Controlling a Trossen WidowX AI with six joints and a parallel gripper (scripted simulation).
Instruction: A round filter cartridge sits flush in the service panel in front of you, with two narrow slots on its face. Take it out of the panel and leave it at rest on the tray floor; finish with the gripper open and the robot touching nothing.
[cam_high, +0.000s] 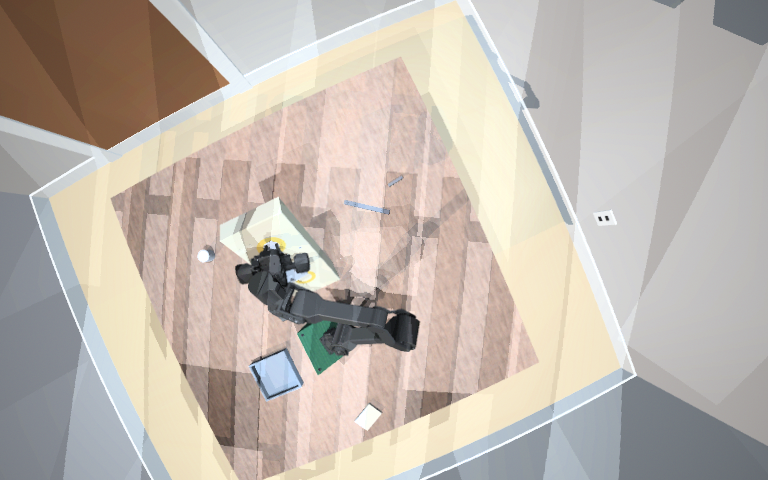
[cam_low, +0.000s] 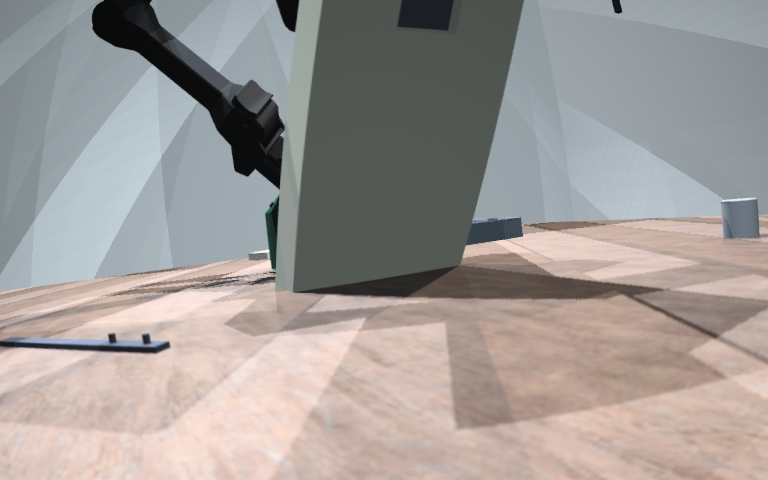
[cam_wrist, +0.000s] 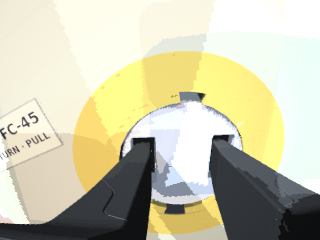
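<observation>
My gripper tip is now 10 mm short of the round filter cartridge and 10 mm above it. The rest, counted from my gripper tip: pale service panel (40 mm behind, 80 mm below); blue-grey tray (380 mm behind, 330 mm to the left, 240 mm below); short strip (430 mm to the right, 250 mm below).
</observation>
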